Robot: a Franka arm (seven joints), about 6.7 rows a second.
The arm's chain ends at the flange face. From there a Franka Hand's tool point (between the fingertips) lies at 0.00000 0.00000 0.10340 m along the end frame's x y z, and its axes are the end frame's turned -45 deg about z.
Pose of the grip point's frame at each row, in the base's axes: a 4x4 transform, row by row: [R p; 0 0 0 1], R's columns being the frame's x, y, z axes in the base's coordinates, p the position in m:
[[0.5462 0.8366 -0.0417 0.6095], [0.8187 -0.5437 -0.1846 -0.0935], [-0.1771 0.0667 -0.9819 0.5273], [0 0 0 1]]
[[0.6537 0.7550 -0.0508 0.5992], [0.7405 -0.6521 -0.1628 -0.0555], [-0.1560 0.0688 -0.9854 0.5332], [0 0 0 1]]
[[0.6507 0.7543 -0.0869 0.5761], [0.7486 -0.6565 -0.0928 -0.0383], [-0.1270 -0.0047 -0.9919 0.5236], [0 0 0 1]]
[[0.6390 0.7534 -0.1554 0.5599], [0.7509 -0.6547 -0.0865 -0.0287], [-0.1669 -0.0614 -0.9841 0.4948], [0 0 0 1]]
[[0.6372 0.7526 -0.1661 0.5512], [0.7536 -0.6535 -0.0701 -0.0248], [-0.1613 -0.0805 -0.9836 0.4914], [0 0 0 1]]
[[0.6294 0.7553 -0.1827 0.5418], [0.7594 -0.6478 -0.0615 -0.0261], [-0.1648 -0.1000 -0.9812 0.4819], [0 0 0 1]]
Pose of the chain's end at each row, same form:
[[0.9778 0.2053 -0.0417 0.6138], [0.1945 -0.9634 -0.1846 -0.0744], [-0.0781 0.1724 -0.9819 0.6288], [0 0 0 1]]
[[0.9961 0.0716 -0.0508 0.6045], [0.0625 -0.9847 -0.1628 -0.0387], [-0.0617 0.1590 -0.9854 0.6351], [0 0 0 1]]
[[0.9935 0.0733 -0.0869 0.5851], [0.0651 -0.9936 -0.0928 -0.0287], [-0.0931 0.0865 -0.9919 0.6262], [0 0 0 1]]
[[0.9846 0.0809 -0.1554 0.5760], [0.0680 -0.9939 -0.0865 -0.0198], [-0.1614 0.0746 -0.9841 0.5966], [0 0 0 1]]
[[0.9827 0.0816 -0.1661 0.5684], [0.0708 -0.9950 -0.0701 -0.0176], [-0.1710 0.0571 -0.9836 0.5931], [0 0 0 1]]
[[0.9791 0.0890 -0.1827 0.5607], [0.0789 -0.9950 -0.0615 -0.0197], [-0.1872 0.0458 -0.9812 0.5834], [0 0 0 1]]

